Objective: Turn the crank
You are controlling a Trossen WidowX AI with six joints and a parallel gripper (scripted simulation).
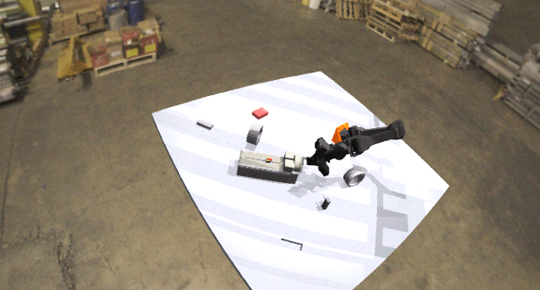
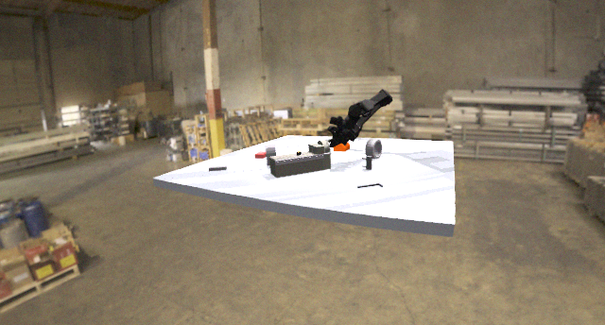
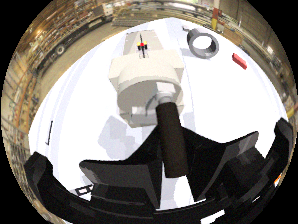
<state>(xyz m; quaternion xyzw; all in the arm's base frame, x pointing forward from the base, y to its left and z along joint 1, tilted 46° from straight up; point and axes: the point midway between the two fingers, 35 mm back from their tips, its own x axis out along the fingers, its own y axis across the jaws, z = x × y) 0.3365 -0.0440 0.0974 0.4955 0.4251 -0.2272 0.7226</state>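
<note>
Right now my gripper tip is 1 cm past the dark crank handle, 1 cm to the right of it and 3 cm below it. The rest, counted from my gripper tip: hex key 28 cm ahead, 24 cm to the left, 8 cm below; then red pointer 12 cm ahead, 11 cm to the right, 1 cm below; then small clip 5 cm ahead, 18 cm to the left, 6 cm below.
</note>
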